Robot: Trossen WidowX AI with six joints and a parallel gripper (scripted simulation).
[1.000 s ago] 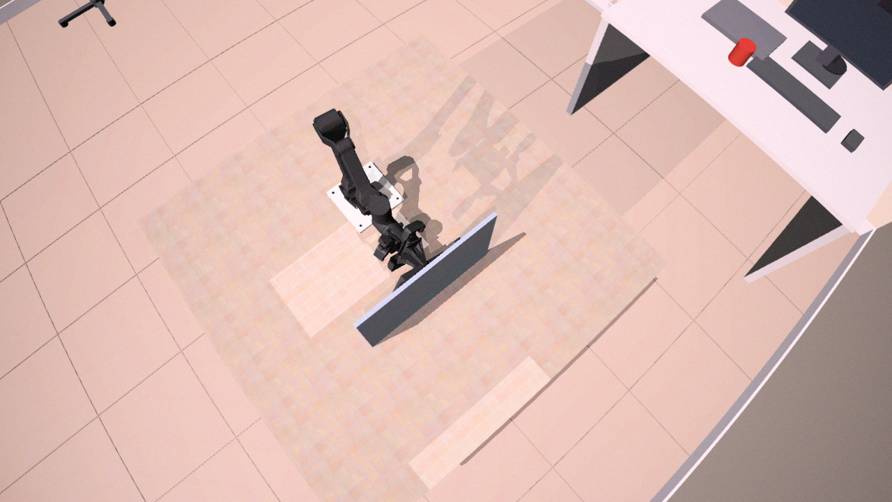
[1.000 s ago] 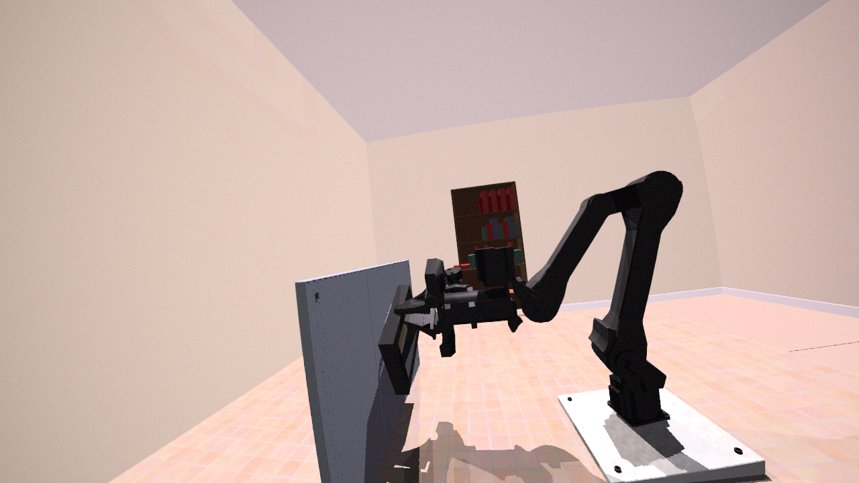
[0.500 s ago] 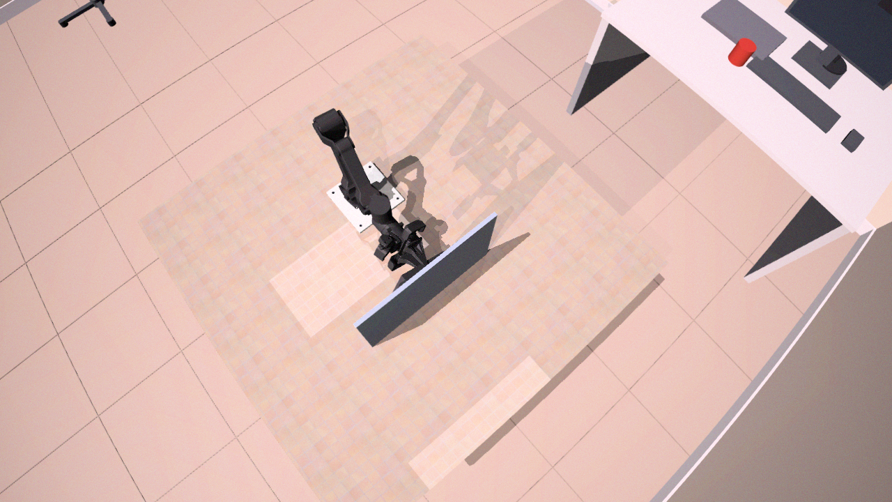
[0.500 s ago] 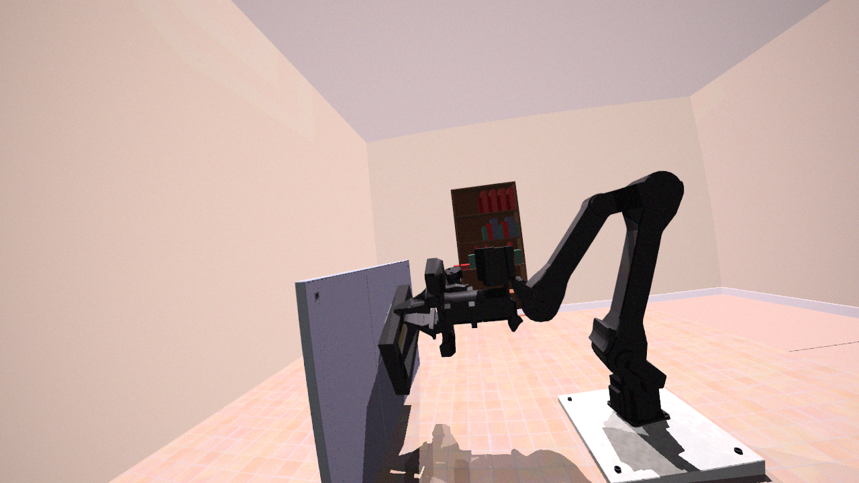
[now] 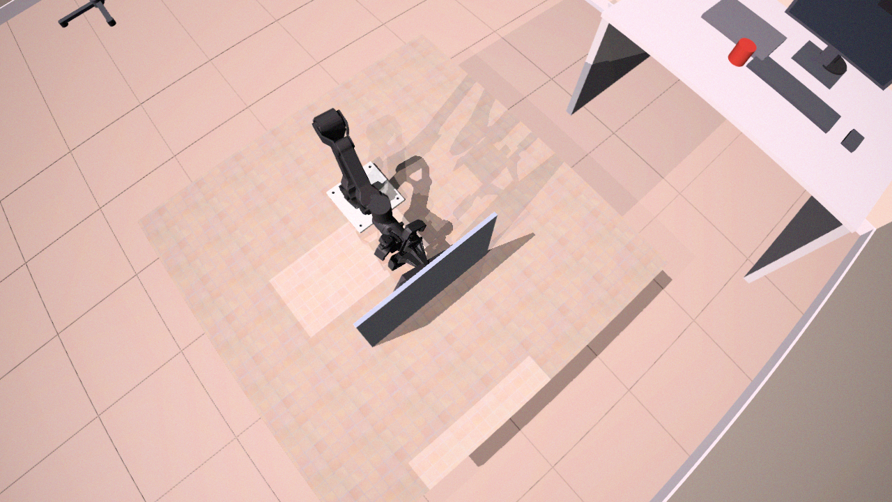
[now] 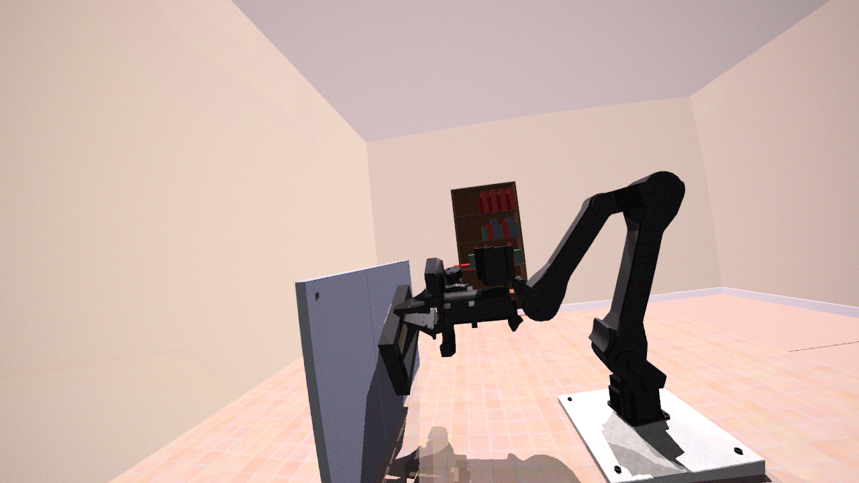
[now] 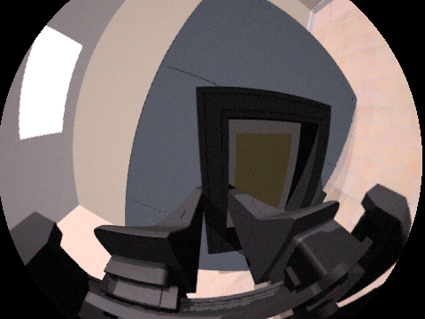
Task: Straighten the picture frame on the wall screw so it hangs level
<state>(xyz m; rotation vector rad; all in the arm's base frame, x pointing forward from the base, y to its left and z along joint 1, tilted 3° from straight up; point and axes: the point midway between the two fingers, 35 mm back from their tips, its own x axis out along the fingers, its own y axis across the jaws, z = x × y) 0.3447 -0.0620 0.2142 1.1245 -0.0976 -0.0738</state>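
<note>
My gripper tip is 20 mm to the left of the picture frame and 50 mm above it. Also, from my gripper tip: wall panel 20 mm ahead, 10 mm to the right, 60 mm below.
</note>
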